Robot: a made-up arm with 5 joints.
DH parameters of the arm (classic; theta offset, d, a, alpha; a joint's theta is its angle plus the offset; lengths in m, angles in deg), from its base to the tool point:
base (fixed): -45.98 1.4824 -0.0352 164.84
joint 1: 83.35 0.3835 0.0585 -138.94
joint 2: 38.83 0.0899 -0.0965 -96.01
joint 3: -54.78 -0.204 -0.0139 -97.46
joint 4: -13.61 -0.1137 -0.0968 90
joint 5: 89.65 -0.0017 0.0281 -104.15
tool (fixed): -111.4 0.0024 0 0
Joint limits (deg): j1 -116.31..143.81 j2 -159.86..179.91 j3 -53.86..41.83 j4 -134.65..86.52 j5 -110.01..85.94
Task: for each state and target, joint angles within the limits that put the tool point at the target. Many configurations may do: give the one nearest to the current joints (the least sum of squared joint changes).
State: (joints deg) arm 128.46 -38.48 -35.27 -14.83 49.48
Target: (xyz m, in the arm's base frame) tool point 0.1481 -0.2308 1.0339
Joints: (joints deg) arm 118.42 -58.95 -10.45 -24.72 50.86
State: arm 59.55 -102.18 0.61 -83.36 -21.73
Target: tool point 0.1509 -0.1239 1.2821
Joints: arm 68.85 -120.99 -20.85 -68.19 -36.67
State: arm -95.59 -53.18 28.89 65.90 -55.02
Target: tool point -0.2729 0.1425 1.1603
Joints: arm -47.45 -57.50 21.98 30.95 -57.01
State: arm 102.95 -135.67 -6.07 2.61 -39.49
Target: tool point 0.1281 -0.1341 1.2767
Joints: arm 75.40 -111.03 9.27 -11.02 -40.87
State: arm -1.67 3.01 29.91 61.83 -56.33
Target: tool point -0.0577 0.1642 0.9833
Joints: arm 43.71 -18.08 -4.02 48.20 -49.65
